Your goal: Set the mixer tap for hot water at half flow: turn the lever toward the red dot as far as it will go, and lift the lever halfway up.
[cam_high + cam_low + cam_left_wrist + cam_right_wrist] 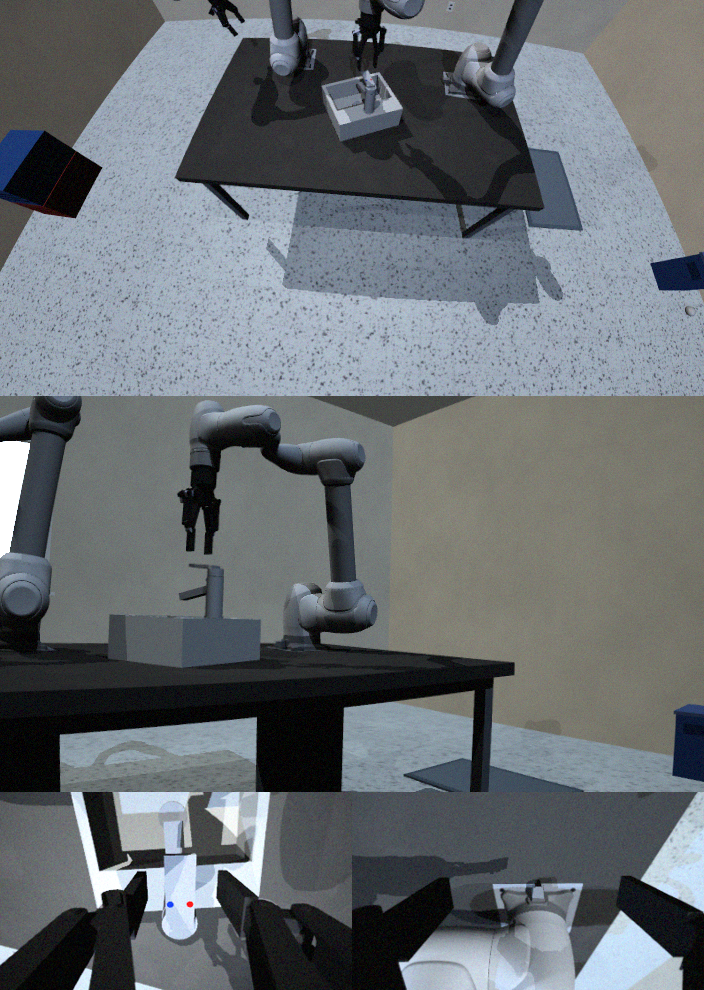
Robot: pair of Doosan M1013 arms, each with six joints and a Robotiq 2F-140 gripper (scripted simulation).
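Note:
My left hand is 30 mm short of the flat lever, 10 mm to the right of it and 70 mm above it. The rest, counted from my left hand: white basin 40 mm behind, 30 mm to the right, 300 mm below.

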